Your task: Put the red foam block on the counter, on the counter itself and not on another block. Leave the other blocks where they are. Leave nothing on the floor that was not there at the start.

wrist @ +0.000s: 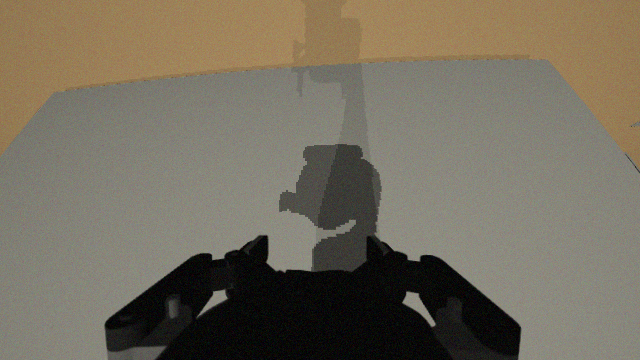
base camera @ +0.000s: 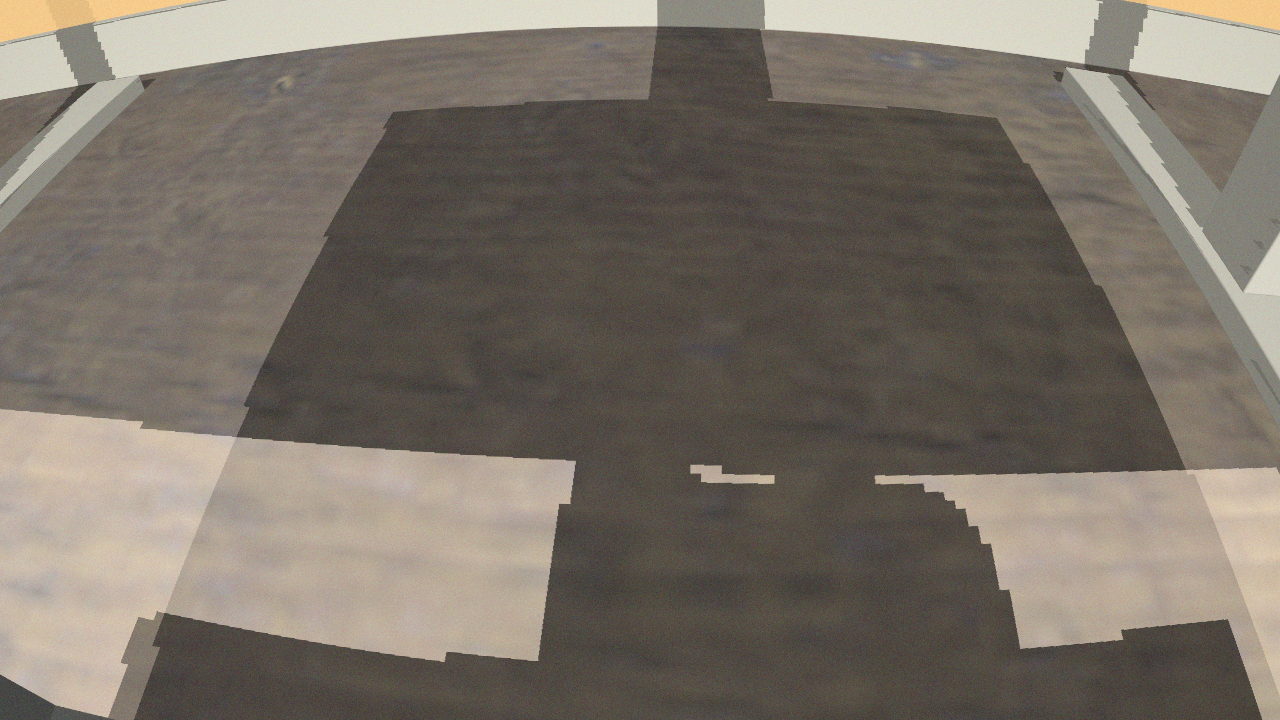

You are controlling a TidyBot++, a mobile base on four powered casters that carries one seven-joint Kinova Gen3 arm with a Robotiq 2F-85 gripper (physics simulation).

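Places are measured from the arm's base along level axes (x ahead, y left, z up), in centimetres.
Pixels of known places: gripper, fingertip midpoint: (wrist: pixel 317 246).
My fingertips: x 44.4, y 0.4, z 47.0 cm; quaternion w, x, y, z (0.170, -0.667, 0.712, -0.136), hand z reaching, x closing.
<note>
Behind a point stands the place of what it marks.
The red foam block does not show in either view, and no other foam block shows. My gripper (wrist: pixel 317 246) {y 0.4, x 44.4, z 47.0 cm} is open, with its two black fingers wide apart and no object between them. It is above a plain pale grey table top (wrist: pixel 150 175) {y 37.1, x 61.3, z 32.4 cm}, which fills most of the wrist view. The arm's dark shadow falls on this surface, just beyond and between the fingertips. How high the gripper is above the surface I cannot tell. A brown-topped counter cannot be made out in either view.
An orange wall (wrist: pixel 150 30) {y 42.6, x 99.1, z 42.8 cm} stands behind the table top's far edge. In the base view, pale foot bars lie on the dark wood floor at left (base camera: pixel 71 138) {y 71.5, x 77.0, z -37.4 cm} and right (base camera: pixel 1129 147), with an upright leg at the right edge. A white baseboard (base camera: pixel 447 40) {y 27.3, x 97.3, z -39.6 cm} runs across the back.
</note>
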